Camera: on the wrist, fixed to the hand. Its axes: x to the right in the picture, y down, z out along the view.
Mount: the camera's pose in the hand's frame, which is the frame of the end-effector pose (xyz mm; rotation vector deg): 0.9 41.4 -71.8 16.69 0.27 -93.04
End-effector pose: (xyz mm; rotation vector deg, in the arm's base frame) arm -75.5 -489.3 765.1 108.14 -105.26 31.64
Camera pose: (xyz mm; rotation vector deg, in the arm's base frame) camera -115.1 -449.6 826.1 155.18 11.01 9.89
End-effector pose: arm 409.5 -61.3 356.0 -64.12 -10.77 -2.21
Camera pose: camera 425.0 -107.5 289.0 -24.42 -58.33 -80.30
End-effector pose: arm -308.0 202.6 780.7 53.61 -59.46 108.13
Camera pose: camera -361.0 251.3 739.7 74.17 10.76 34.71
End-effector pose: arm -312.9 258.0 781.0 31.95 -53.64 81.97
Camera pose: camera -338.6 321.1 733.7 65.21 -2.30 3.16
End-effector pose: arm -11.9 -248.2 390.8 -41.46 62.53 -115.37
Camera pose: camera -52.4 -231.7 320.4 68.73 2.48 129.89
